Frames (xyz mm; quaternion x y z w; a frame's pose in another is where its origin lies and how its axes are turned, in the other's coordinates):
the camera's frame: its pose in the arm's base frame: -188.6 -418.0 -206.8 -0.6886 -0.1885 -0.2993 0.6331
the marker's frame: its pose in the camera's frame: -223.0 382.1 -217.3 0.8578 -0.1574 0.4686 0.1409
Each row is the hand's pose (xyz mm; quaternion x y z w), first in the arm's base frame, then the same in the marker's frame.
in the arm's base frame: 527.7 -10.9 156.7 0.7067 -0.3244 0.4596 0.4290
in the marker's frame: 1143.4 -82.0 435.1 0.2829 -0.4585 0.1964 0.8192
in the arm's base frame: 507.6 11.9 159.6 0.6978 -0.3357 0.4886 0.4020
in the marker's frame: 1153.8 -57.4 420.2 0.2801 -0.4554 0.2375 0.8110
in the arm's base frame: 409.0 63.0 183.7 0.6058 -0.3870 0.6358 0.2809
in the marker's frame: 1160.8 51.4 388.4 0.2269 -0.4093 0.4389 0.7670
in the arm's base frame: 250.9 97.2 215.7 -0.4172 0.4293 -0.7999 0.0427
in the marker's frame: 1131.4 210.9 358.6 0.1660 -0.3123 0.7628 0.5413
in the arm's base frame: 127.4 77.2 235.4 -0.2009 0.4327 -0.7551 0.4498
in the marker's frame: 1069.2 321.3 356.9 0.1170 -0.2400 0.9550 0.1290
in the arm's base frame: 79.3 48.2 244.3 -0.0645 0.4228 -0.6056 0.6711
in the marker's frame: 1028.7 359.3 369.0 -0.0741 0.2204 -0.9581 0.1673
